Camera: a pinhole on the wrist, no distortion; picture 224 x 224 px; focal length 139.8 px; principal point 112.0 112.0 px. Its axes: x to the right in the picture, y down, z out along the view. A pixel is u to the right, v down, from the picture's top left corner.
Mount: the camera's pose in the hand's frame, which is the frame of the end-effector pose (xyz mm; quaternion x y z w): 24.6 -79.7 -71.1 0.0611 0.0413 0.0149 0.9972
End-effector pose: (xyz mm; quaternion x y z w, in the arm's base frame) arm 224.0 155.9 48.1 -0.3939 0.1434 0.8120 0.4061
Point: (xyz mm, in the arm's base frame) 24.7 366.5 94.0
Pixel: 158 171
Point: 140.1 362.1 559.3
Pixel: 30 124
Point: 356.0 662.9 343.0
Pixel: 93 29
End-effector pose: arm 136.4 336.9 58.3 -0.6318 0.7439 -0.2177 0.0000
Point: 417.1 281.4 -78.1
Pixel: 68 62
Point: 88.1 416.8 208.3
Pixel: behind the camera
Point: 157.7 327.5 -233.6
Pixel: 57 200
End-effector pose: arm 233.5 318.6 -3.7 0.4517 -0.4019 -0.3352 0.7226
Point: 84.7 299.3 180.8
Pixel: outside the picture
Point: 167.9 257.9 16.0
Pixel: 105 194
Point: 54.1 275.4 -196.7
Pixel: 11 36
